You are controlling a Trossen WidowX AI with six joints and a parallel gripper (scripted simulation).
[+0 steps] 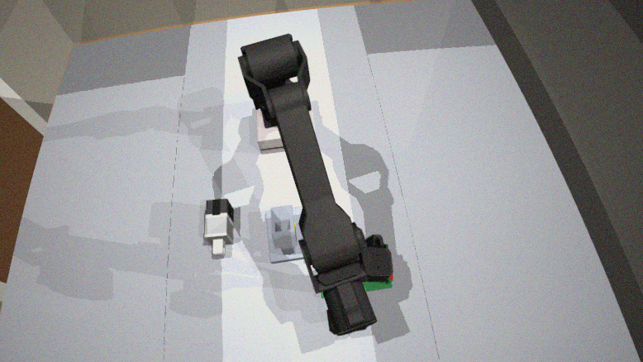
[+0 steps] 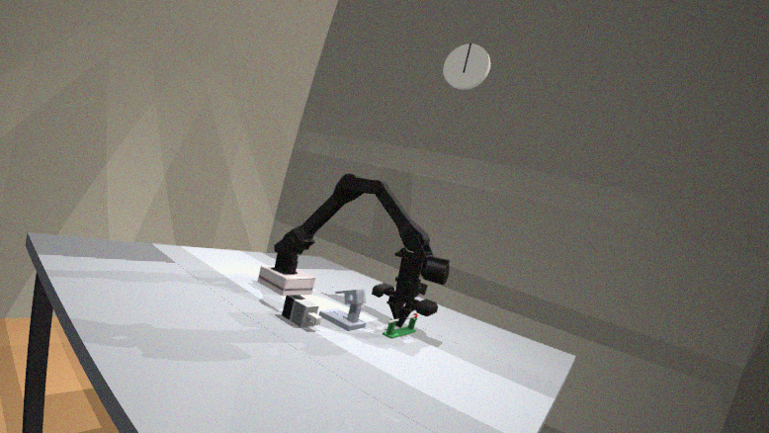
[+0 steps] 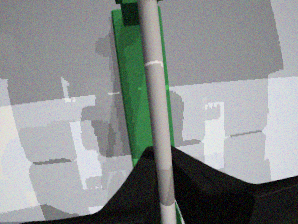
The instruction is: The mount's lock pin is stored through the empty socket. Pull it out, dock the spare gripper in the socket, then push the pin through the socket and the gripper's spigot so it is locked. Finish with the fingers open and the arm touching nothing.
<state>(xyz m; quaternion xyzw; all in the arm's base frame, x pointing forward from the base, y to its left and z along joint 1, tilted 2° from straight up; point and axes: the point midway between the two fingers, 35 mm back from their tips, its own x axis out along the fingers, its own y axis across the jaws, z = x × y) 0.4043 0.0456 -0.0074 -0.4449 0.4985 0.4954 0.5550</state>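
Right now my gripper tip is 2 cm to the right of the green cradle. Also, from my gripper tip: grey mount 12 cm behind, 9 cm to the right, 3 cm above; spare gripper 17 cm behind, 22 cm to the right.
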